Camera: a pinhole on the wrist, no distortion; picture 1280 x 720 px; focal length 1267.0 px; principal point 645.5 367.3 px. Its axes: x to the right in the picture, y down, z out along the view. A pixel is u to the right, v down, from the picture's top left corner.
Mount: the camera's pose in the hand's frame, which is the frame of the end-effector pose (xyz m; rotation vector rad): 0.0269 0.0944 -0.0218 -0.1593 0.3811 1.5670
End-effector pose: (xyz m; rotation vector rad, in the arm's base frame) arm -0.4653 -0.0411 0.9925 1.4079 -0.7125 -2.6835
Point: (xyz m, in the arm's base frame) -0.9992 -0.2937 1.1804
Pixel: 960.9 46.9
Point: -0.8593 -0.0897 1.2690
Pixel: 579.5 533.7
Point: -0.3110 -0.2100 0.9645
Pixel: behind the camera
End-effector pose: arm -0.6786 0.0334 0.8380 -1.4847 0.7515 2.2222
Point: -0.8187 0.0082 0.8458
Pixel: 274.8 329.8
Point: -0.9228 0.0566 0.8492
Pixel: 364.6 226.4
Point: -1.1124 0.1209 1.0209
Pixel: 555.0 628.9
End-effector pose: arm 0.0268 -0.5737 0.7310 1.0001 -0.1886 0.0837
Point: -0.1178 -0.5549 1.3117
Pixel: outside the picture
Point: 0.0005 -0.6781 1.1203
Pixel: 851.4 441.7
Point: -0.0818 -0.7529 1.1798
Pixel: 775.8 655.0
